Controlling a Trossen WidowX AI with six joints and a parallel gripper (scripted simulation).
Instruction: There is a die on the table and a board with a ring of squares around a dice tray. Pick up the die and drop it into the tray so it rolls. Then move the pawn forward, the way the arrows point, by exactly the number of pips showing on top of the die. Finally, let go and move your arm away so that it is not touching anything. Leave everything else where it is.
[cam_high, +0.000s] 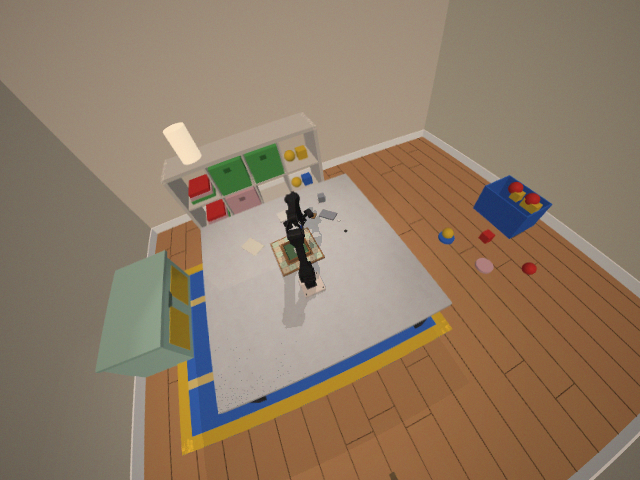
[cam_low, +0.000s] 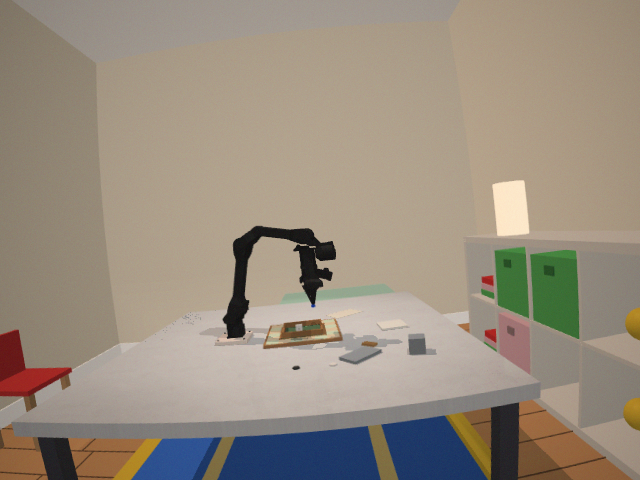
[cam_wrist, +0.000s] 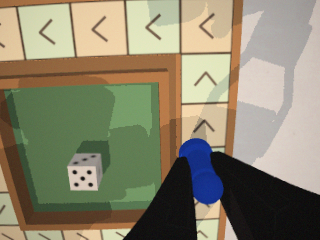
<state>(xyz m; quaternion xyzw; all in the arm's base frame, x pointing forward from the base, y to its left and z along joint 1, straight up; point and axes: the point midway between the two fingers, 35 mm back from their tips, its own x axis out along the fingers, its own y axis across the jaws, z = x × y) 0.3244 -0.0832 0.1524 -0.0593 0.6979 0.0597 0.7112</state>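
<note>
Now: the white die 7 cm behind my gripper tip, 8 cm to the left of it and 11 cm below it. Also, from my gripper tip: green tray: 6 cm behind, 8 cm to the left, 13 cm below; blue pawn: right at my gripper tip; orange piece: 18 cm ahead, 14 cm to the right, 13 cm below.
</note>
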